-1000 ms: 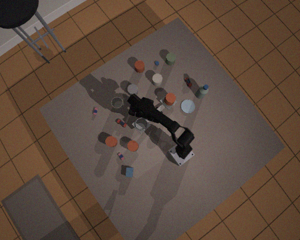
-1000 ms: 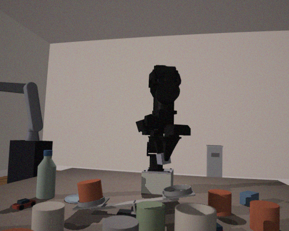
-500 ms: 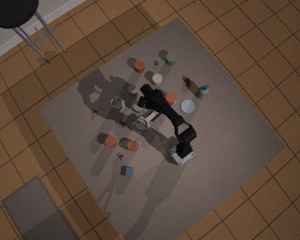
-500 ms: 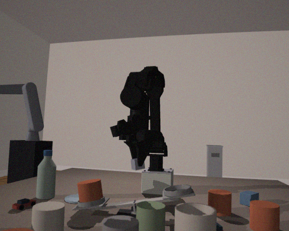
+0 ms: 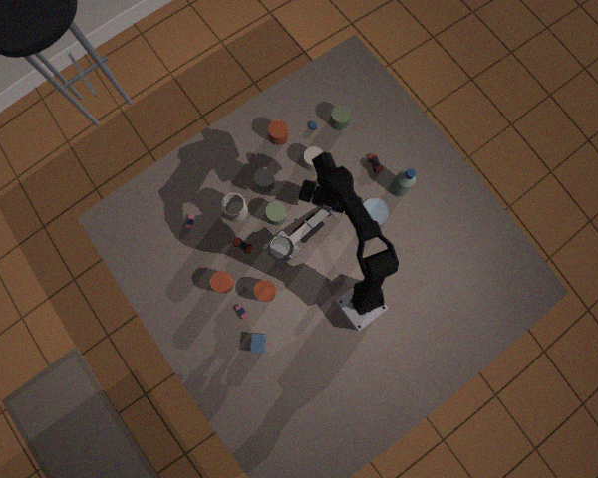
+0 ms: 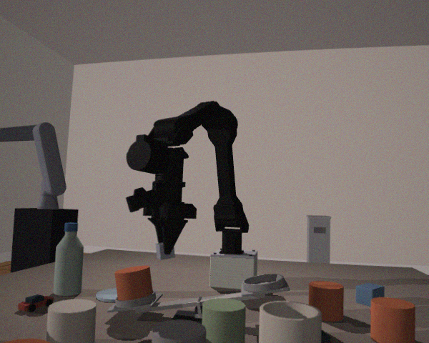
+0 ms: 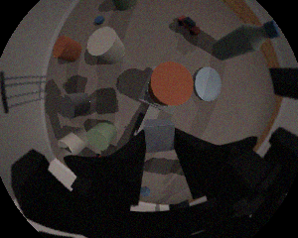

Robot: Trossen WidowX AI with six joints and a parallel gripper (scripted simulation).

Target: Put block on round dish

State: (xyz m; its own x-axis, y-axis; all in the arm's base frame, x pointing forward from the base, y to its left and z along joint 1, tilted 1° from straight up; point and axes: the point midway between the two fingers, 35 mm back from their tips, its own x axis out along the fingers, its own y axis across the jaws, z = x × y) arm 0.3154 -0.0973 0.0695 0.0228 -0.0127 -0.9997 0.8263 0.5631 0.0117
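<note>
Right now the pale blue round dish is 15 cm to the right of my gripper tip, 12 cm below it and 10 cm behind it. From my gripper tip the other things lie so: cream cup: 19 cm ahead, 9 cm below, 7 cm to the right; grey block: 1 cm above; grey cup: 21 cm ahead, 11 cm to the left, 9 cm below.
</note>
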